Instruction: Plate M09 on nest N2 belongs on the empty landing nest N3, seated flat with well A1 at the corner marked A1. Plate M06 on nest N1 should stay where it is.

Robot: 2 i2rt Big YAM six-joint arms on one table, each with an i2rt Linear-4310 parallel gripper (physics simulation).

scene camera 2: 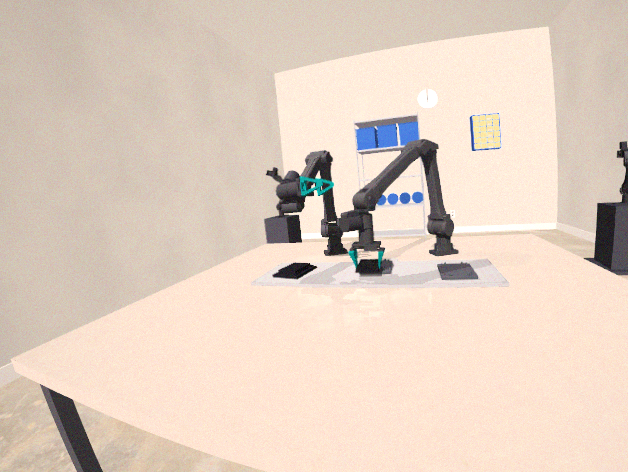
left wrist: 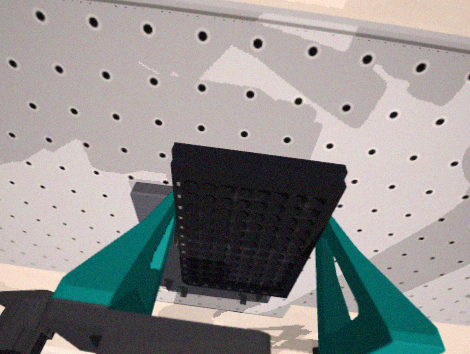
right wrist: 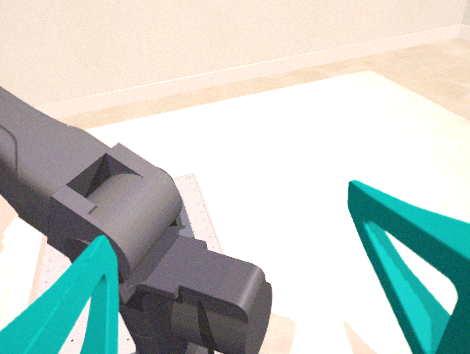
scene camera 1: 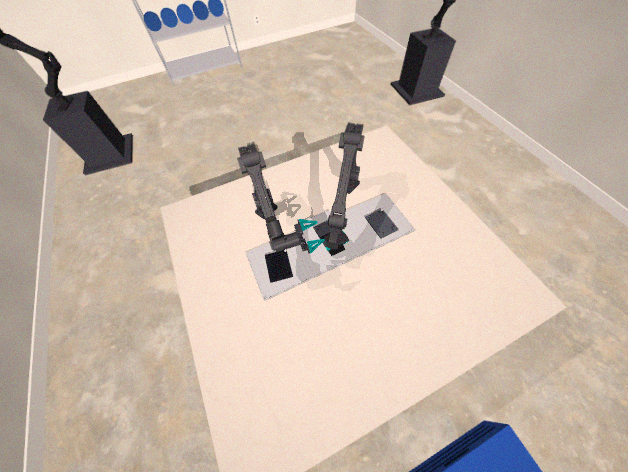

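Note:
My left gripper (scene camera 2: 367, 266) (left wrist: 250, 206) is shut on plate M09 (scene camera 2: 369, 270) (left wrist: 255, 175), a black well plate, gripped by its two long sides. It holds the plate level and very low over the middle nest N3 (left wrist: 144, 200), whose grey edge shows to the left of and below the plate. I cannot tell whether they touch. Plate M06 (scene camera 1: 278, 267) (scene camera 2: 294, 270) lies on nest N1 at the left end. Nest N2 (scene camera 1: 381, 223) (scene camera 2: 457, 271) at the right end is bare. My right gripper (scene camera 1: 312, 234) (scene camera 2: 326, 185) (right wrist: 230, 219) is open and empty, raised beside the left arm.
The nests sit on a grey perforated base board (scene camera 1: 401, 229) (scene camera 2: 490, 277) (left wrist: 269, 70) on the table. The left arm's wrist (right wrist: 146, 225) fills the right wrist view. On the floor around the table are a shelf rack (scene camera 1: 232, 42), black pedestals (scene camera 1: 424, 66) (scene camera 1: 101, 136) and a blue box (scene camera 1: 485, 449).

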